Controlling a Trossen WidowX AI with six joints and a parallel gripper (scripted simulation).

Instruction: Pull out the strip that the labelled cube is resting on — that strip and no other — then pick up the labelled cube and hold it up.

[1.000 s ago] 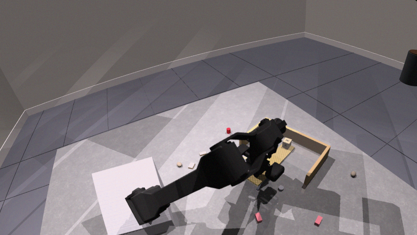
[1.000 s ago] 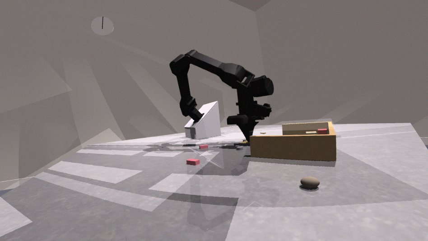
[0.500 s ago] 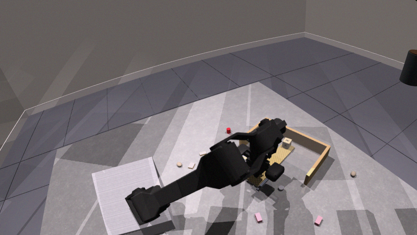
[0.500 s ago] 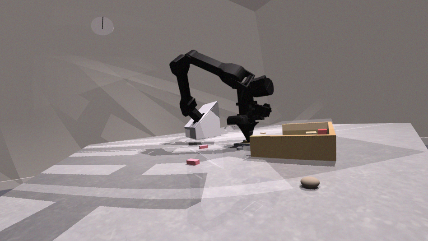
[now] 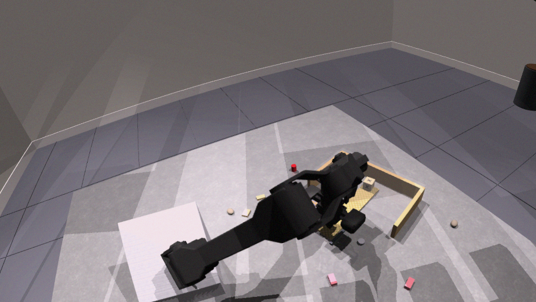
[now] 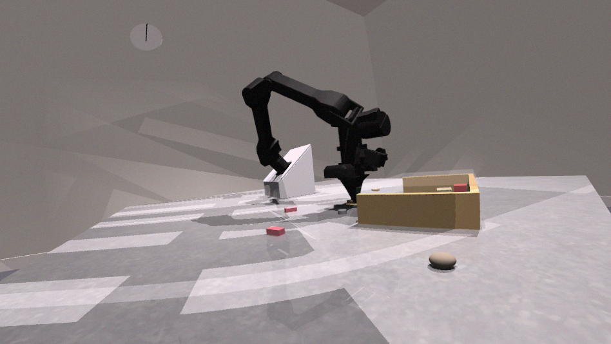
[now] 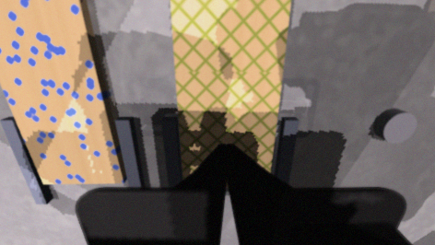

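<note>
Right now my gripper tip is 10 cm short of the yellow cross-hatched strip and 3 cm to the right of it.
</note>
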